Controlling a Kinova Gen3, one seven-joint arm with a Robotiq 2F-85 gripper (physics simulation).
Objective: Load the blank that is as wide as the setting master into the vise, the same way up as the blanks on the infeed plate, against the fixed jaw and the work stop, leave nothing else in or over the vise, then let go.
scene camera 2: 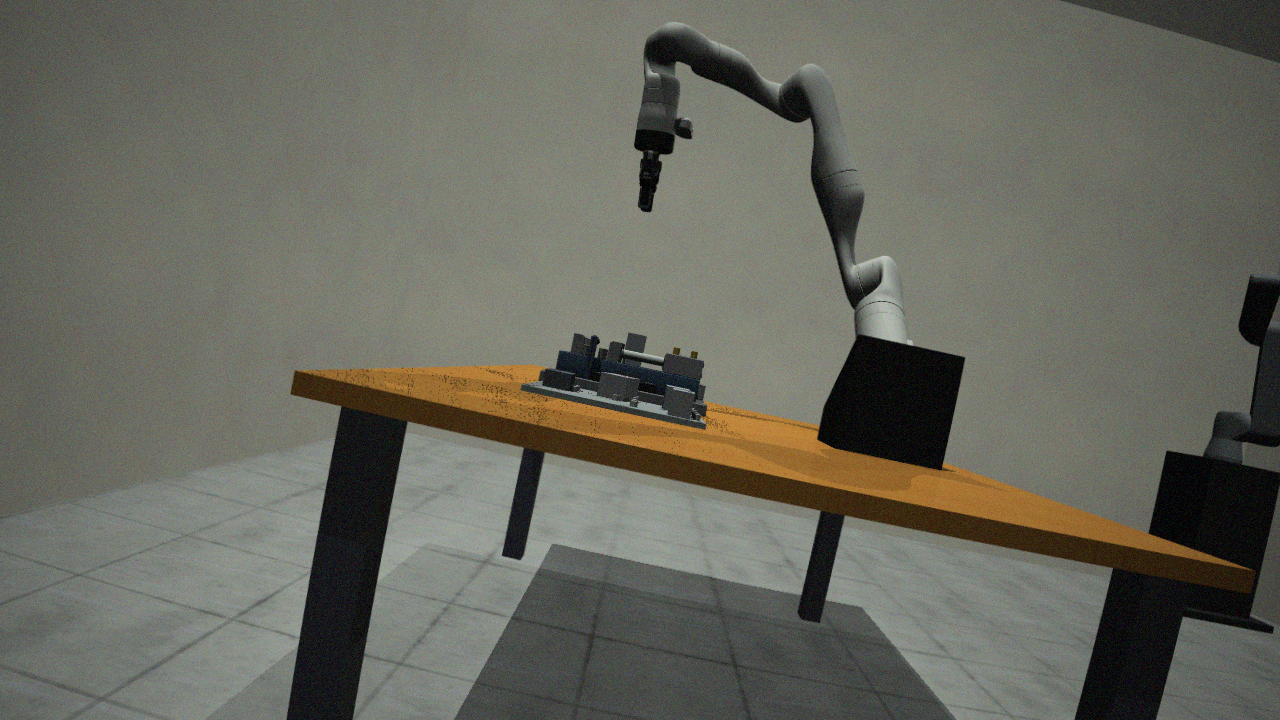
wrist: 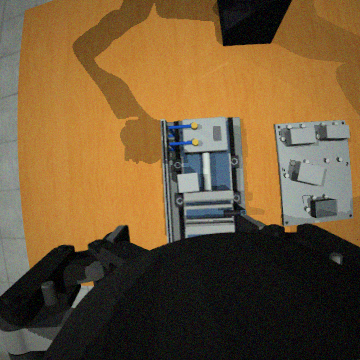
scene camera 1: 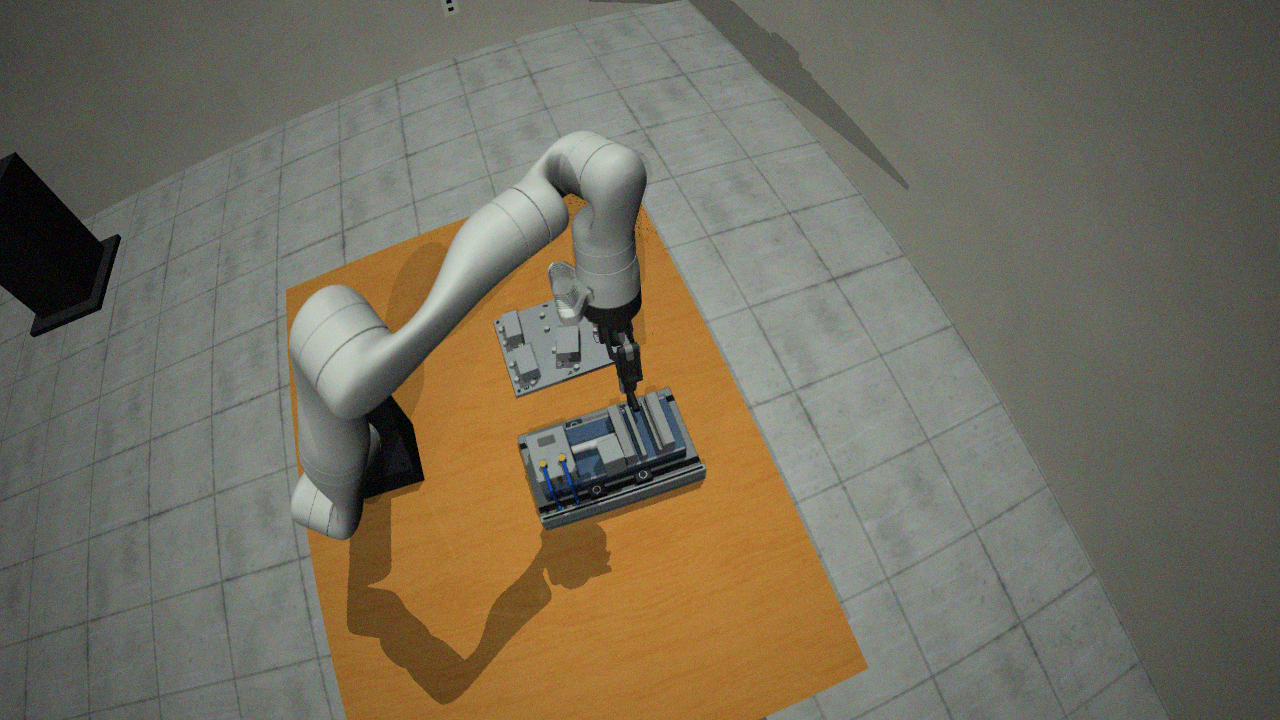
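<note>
The vise stands in the middle of the orange table. A light grey block sits on its blue bed beside the white screw. The gap between the jaws shows only blue bed, with a dark stop rod at one side. The infeed plate lies beside the vise and carries several grey blanks; one lies turned and one is darker. My gripper is open and empty, high above the table.
The arm's black pedestal stands on the table behind the fixtures. Two blue hoses with yellow ends stick out of the vise's grey end block. Another black stand is off the table.
</note>
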